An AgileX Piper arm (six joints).
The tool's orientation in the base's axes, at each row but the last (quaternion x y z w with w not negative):
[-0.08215 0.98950 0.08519 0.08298]
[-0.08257 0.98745 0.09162 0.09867]
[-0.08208 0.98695 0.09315 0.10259]
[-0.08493 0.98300 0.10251 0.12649]
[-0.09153 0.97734 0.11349 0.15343]
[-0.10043 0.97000 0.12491 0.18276]
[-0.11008 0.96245 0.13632 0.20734]
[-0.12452 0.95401 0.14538 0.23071]
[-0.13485 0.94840 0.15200 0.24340]
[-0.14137 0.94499 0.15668 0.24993]
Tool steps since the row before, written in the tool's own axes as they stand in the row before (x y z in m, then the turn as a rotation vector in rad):
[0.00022 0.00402 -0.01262 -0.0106 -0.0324 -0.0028]
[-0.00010 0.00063 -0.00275 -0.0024 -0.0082 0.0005]
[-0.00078 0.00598 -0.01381 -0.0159 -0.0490 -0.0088]
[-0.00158 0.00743 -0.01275 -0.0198 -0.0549 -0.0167]
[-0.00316 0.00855 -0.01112 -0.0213 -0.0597 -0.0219]
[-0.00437 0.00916 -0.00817 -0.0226 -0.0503 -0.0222]
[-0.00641 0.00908 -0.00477 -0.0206 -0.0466 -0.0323]
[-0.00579 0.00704 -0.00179 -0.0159 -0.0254 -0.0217]
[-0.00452 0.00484 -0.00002 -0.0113 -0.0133 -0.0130]
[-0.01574 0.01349 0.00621 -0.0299 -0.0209 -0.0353]
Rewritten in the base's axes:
[-0.00282 0.00158 0.01285 0.0156 -0.0304 -0.0004]
[-0.00051 0.00008 0.00278 0.0039 -0.0075 -0.0013]
[-0.00292 0.00314 0.01445 0.0226 -0.0470 0.0037]
[-0.00288 0.00455 0.01383 0.0256 -0.0539 0.0112]
[-0.00197 0.00586 0.01298 0.0266 -0.0596 0.0156]
[-0.00090 0.00706 0.01091 0.0254 -0.0505 0.0183]
[0.00151 0.00805 0.00890 0.0189 -0.0505 0.0271]
[0.00213 0.00691 0.00583 0.0127 -0.0281 0.0205]
[0.00222 0.00525 0.00337 0.0085 -0.0147 0.0136]
[0.01114 0.01754 0.00604 0.0171 -0.0263 0.0399]

